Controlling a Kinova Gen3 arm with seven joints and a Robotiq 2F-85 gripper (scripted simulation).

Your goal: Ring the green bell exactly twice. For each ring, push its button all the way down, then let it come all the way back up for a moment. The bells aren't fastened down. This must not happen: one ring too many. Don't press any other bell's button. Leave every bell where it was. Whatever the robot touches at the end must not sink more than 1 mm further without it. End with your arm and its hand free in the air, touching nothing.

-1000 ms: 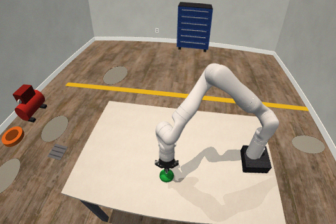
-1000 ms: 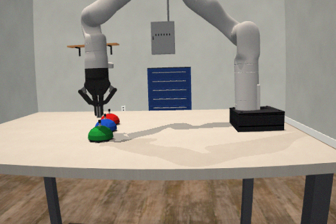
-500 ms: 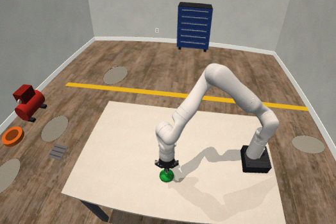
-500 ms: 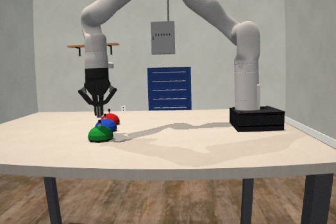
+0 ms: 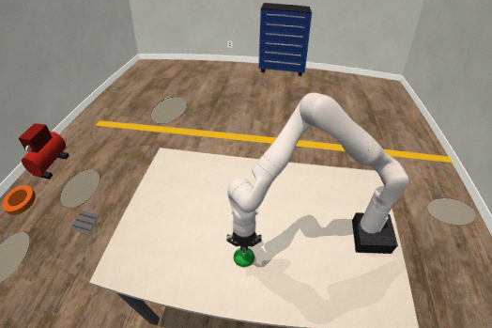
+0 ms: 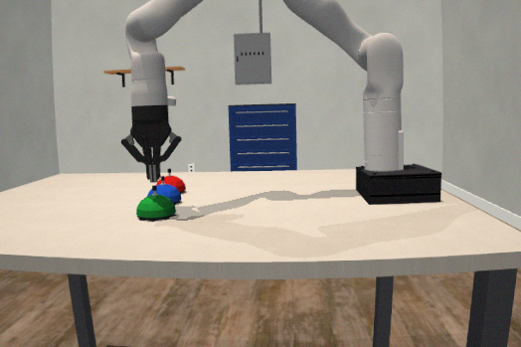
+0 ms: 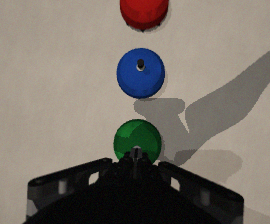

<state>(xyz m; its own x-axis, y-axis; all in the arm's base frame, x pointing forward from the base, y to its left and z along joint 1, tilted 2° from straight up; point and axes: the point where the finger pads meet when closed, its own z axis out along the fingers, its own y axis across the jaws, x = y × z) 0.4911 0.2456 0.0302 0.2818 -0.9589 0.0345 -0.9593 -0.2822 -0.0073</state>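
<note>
Right now my hand is 5 cm above the green bell. The rest, counted from my hand: red bell (7 cm ahead, 23 cm to the right, 5 cm below); then blue bell (3 cm ahead, 12 cm to the right, 5 cm below).
</note>
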